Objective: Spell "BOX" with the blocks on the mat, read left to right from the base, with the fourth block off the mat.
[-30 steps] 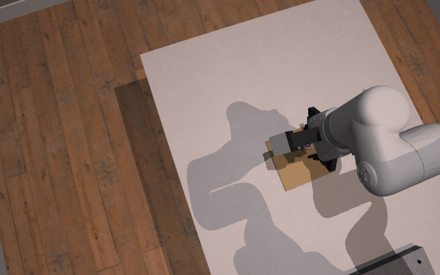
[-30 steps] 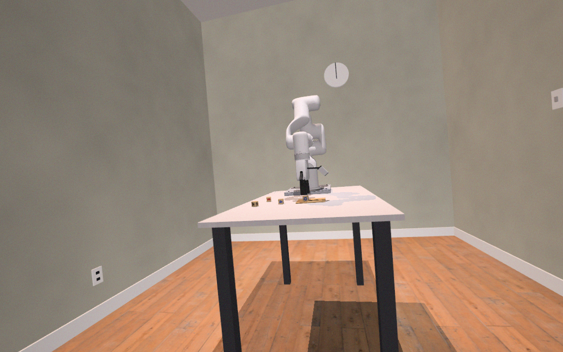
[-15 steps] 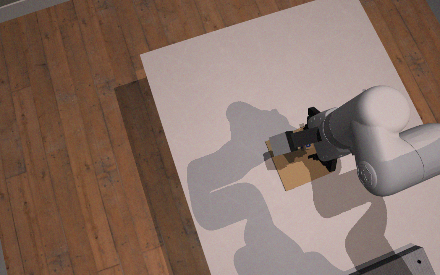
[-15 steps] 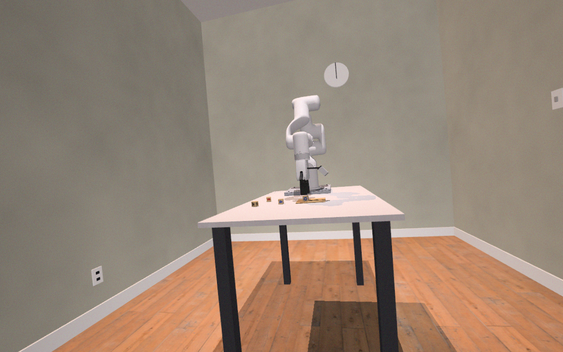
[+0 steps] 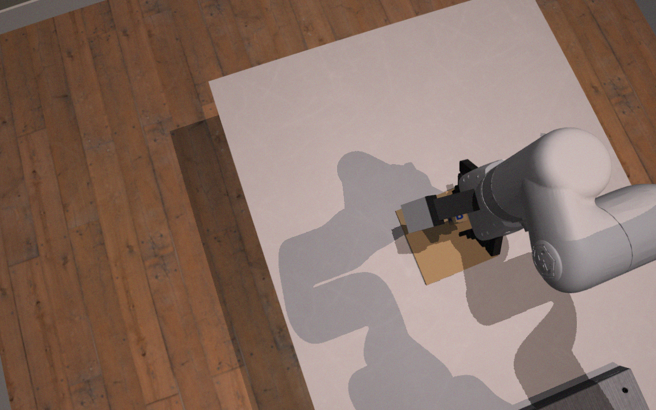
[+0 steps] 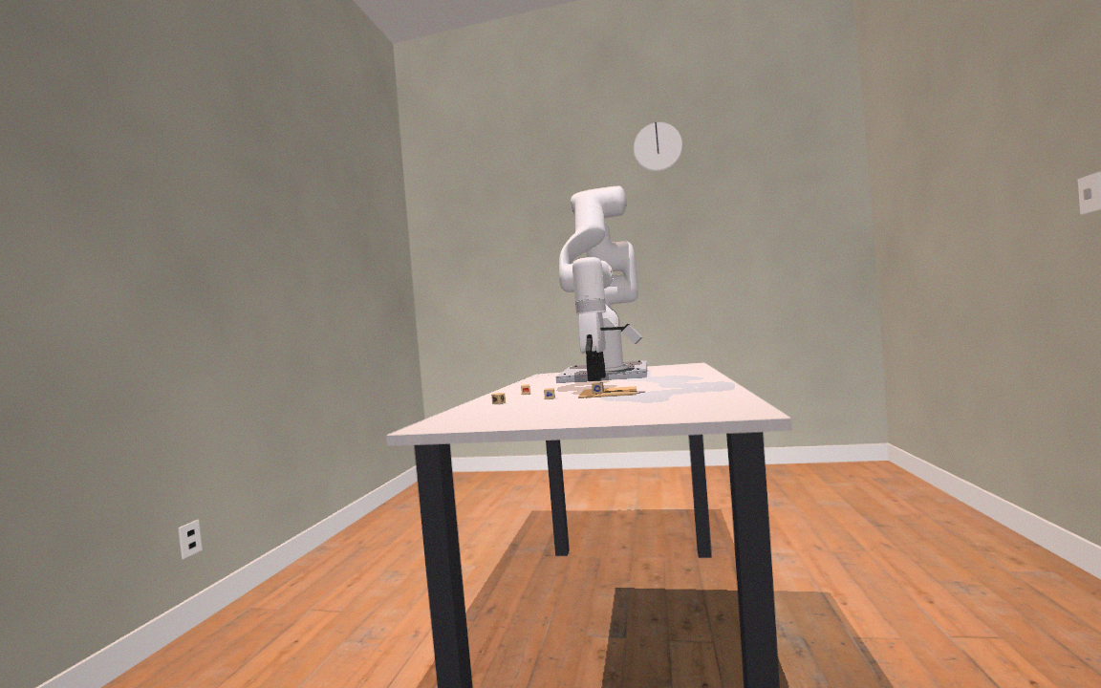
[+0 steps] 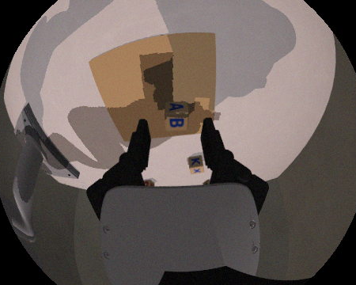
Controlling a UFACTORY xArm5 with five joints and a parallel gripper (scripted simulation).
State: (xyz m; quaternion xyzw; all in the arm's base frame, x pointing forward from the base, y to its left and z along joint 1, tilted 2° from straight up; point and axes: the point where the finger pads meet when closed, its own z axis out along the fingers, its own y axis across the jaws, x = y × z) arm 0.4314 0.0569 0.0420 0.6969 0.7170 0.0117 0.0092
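Now: hand 20 mm past the tan mat, 20 mm to the right of it and 50 mm above it.
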